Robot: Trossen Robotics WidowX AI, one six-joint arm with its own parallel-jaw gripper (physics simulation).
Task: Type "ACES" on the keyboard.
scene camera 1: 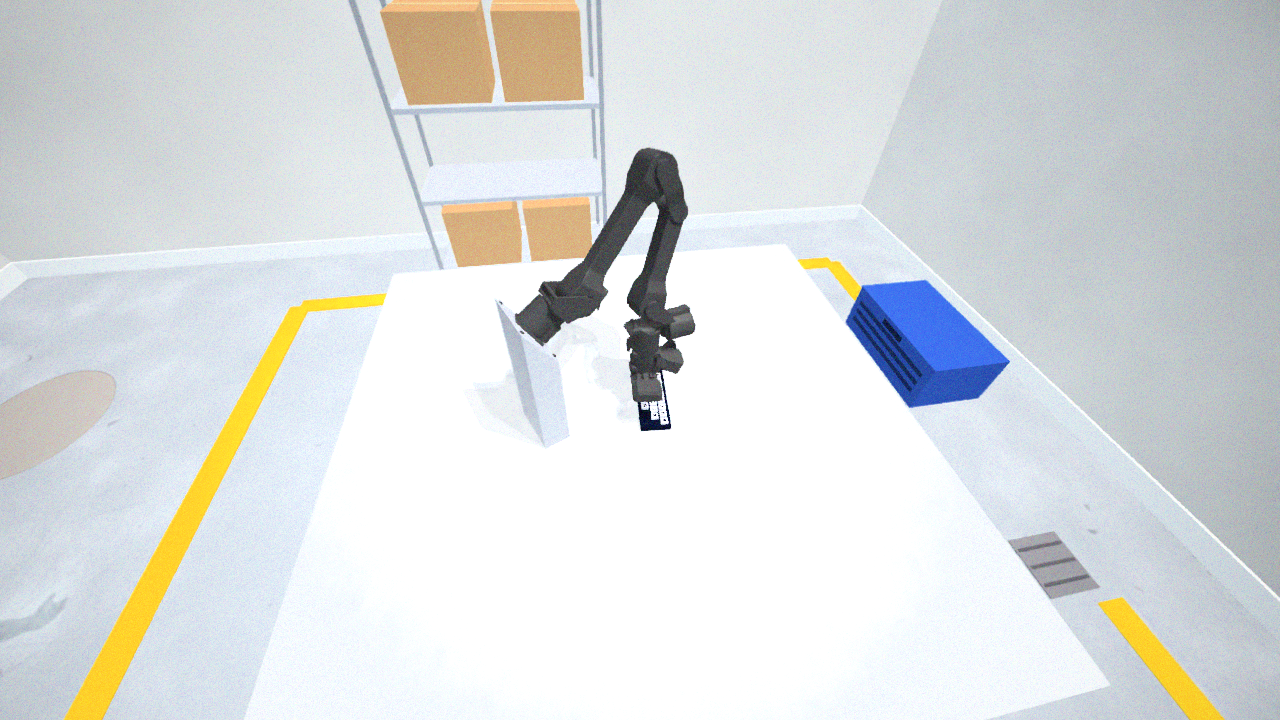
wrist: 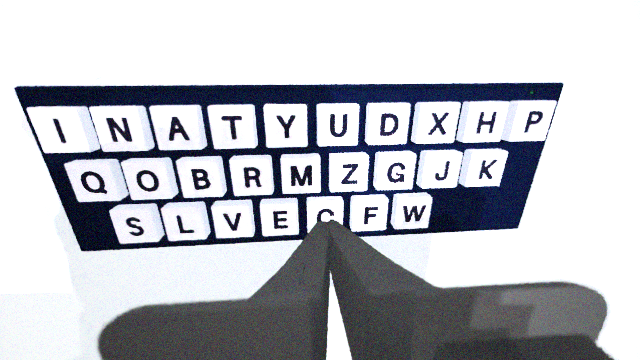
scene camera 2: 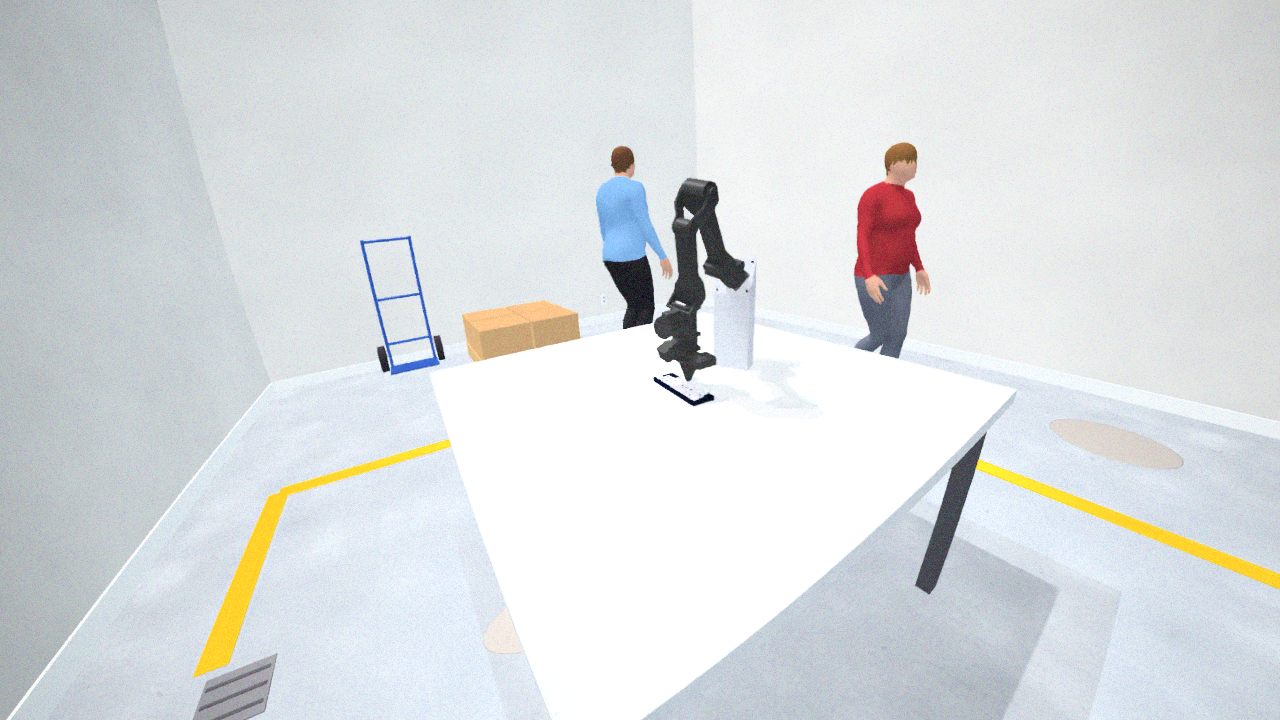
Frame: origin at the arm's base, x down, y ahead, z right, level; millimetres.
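Seen in the pictures: gripper, between the fingertips: (wrist: 326, 230) (scene camera 2: 688, 381); arm's base, origin of its link: (scene camera 1: 528, 330) (scene camera 2: 735, 277).
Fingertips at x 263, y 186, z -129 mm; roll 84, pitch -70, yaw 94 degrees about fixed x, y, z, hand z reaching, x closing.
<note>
Offsets run from my fingertips to a thing's top centre. Level surfaces: height alone.
The dark blue keyboard {dx +2, dy +22, dz -13 mm} (scene camera 1: 656, 426) (scene camera 2: 701, 401) (wrist: 480, 205) lies flat on the white table, with white letter keys in three rows. In the wrist view the A key {dx +2, dy +25, dz -66 mm} (wrist: 177, 127) is third from the left in the far row. The C key {dx +2, dy +5, dz -2 mm} (wrist: 325, 207), E key {dx +2, dy -2, dz -21 mm} (wrist: 279, 220) and S key {dx +2, dy -21, dz -77 mm} (wrist: 135, 224) are in the near row. My gripper (scene camera 2: 688, 377) (wrist: 326, 230) is shut and empty, pointing down. In the wrist view its tips overlap the lower part of the C key; whether they touch it I cannot tell.
The white table {dx +20 mm} (scene camera 1: 626, 555) (scene camera 2: 644, 501) carries a white upright panel (scene camera 1: 539, 394) (scene camera 2: 733, 326) by the arm's base. Off the table are a blue box (scene camera 1: 939, 331), a shelf rack (scene camera 1: 501, 108), a blue hand truck (scene camera 2: 399, 296), cardboard boxes (scene camera 2: 501, 336) and two people (scene camera 2: 623, 219) (scene camera 2: 886, 228).
</note>
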